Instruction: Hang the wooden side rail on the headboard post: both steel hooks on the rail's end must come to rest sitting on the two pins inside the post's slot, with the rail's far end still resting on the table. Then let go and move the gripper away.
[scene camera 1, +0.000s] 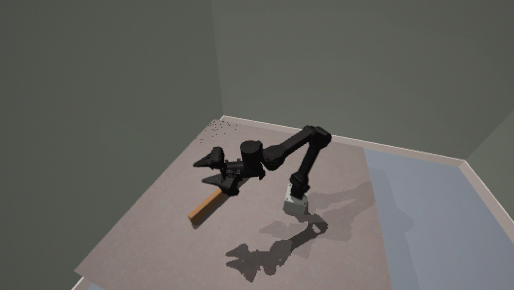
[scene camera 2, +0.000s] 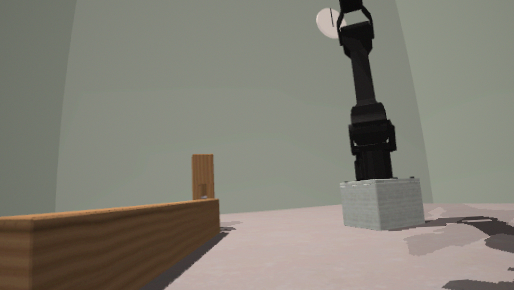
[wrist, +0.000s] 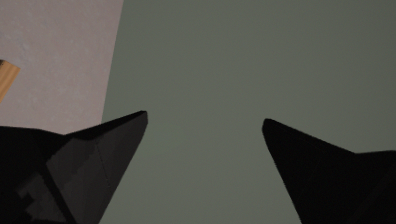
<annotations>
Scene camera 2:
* wooden side rail: 148, 239
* headboard post: 202, 164
</annotations>
